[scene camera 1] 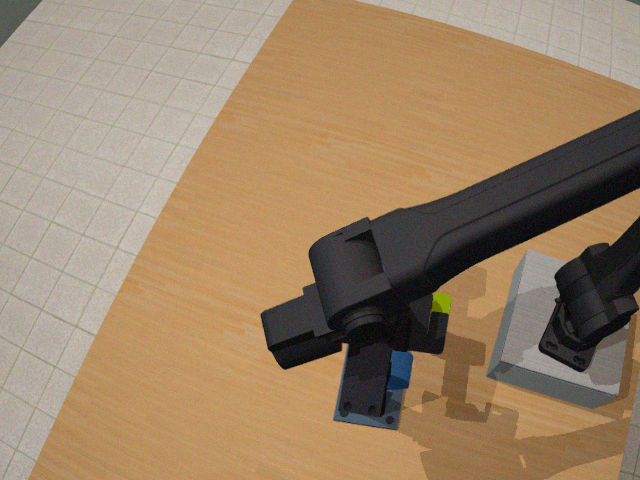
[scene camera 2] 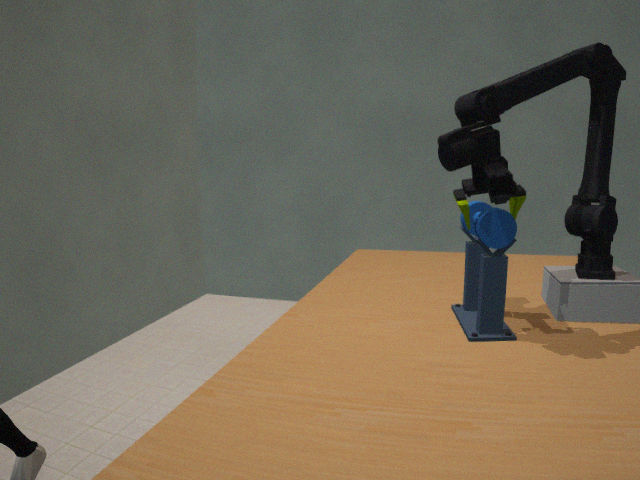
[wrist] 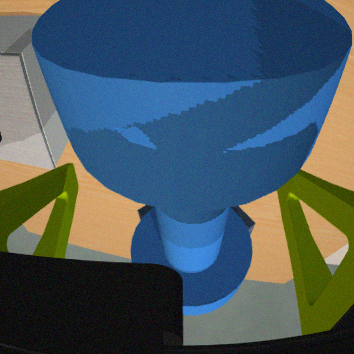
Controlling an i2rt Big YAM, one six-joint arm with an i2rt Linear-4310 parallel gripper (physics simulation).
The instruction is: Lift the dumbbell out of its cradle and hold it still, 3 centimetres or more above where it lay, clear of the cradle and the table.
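Frame: origin at the arm's base, x ahead, y left, z up, level; millimetres.
Seen in the pictures: arm's base, origin of its link: (scene camera 1: 573, 330) (scene camera 2: 594, 274).
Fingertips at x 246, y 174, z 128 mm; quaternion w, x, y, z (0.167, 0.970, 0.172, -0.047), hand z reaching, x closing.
Offsets run from my fingertips to a thing's top centre. Level surfaces: height alone.
The blue dumbbell @(8 mm right, 11 mm ahead, 44 mm up) (scene camera 1: 400, 369) (scene camera 2: 497, 228) (wrist: 190, 125) lies level in the V-shaped tops of the blue-grey two-post cradle @(8 mm right, 11 mm ahead, 14 mm down) (scene camera 1: 395, 407) (scene camera 2: 492, 294). My gripper (scene camera 2: 491, 223) (wrist: 177, 174) is open and points down over the dumbbell. Its yellow-green fingers stand one on each side of the dumbbell, with their tips at about the height of the weights. In the wrist view the near weight fills the upper middle, and the thin handle runs away from it to the far weight, with gaps between handle and fingers. In scene camera 1 the arm hides most of the dumbbell and cradle.
The arm's grey base block (scene camera 1: 527, 294) (scene camera 2: 594, 303) (wrist: 22, 107) stands on the wooden table @(220 mm down) (scene camera 1: 206, 310) (scene camera 2: 387, 403), to the right of the cradle. A person's lower leg and foot (scene camera 2: 28, 461) show at the lower left in scene camera 2, beyond the table edge.
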